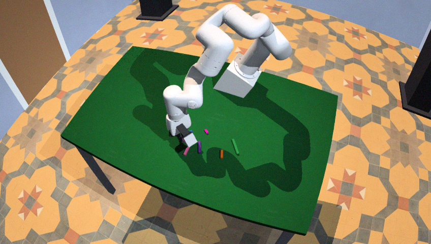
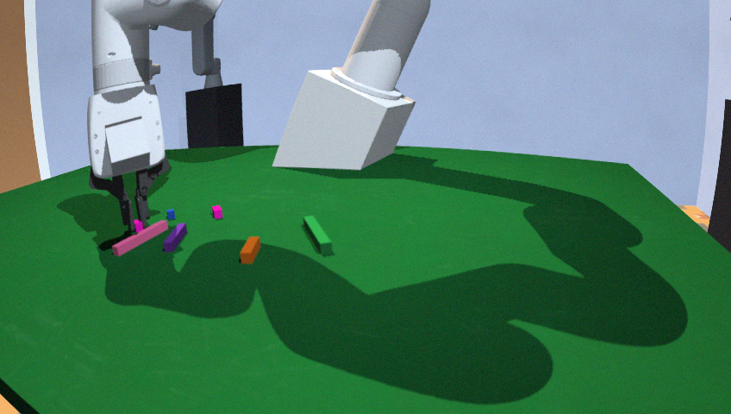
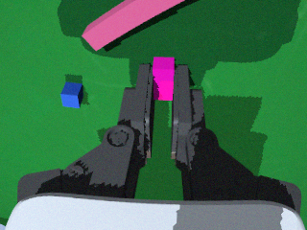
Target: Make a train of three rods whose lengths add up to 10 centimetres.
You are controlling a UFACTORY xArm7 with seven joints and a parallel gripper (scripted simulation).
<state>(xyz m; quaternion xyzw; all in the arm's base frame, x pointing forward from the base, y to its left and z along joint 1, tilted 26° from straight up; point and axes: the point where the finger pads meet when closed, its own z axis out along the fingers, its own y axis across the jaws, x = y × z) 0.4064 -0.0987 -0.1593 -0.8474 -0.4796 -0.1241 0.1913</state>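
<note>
The blue rod lies 5 cm behind my hand, 2 cm to the left of it and 2 cm below it. The rest, counted from my hand: purple rod: 9 cm to the left, 2 cm below, 2 cm ahead; then pink rod: 5 cm to the left, 3 cm ahead, 2 cm below; then magenta rod: 9 cm to the left, 7 cm behind, 2 cm below.
</note>
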